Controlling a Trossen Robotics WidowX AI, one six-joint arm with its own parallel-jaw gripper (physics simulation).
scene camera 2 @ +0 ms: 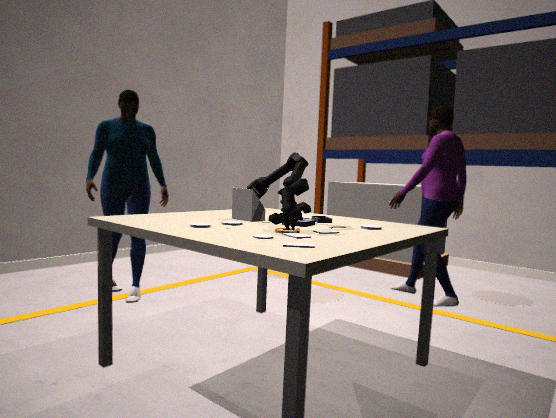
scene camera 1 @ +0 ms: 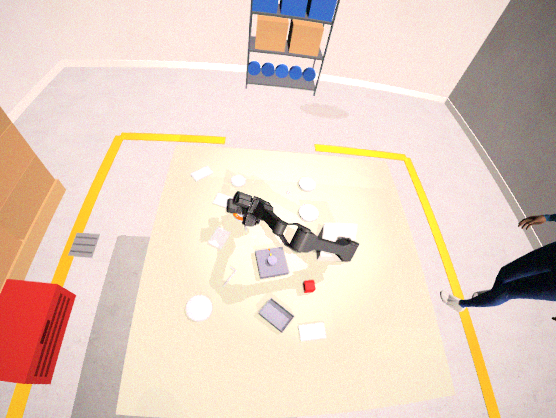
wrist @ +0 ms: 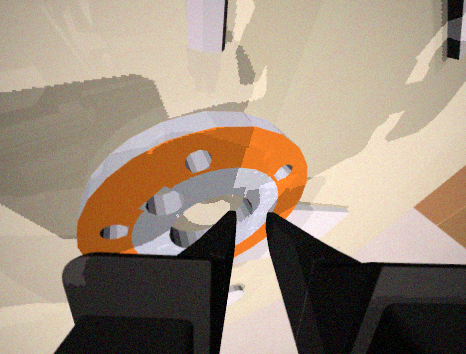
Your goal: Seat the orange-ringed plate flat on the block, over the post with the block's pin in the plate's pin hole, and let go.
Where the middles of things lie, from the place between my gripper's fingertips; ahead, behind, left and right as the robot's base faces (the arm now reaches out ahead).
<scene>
I see the orange-ringed plate [wrist: 239, 154] 3 cm behind my hand and 1 cm to the left of it. The rest, counted from my hand: grey block [scene camera 1: 275, 265] (17 cm behind, 26 cm to the left, 1 cm above).
</scene>
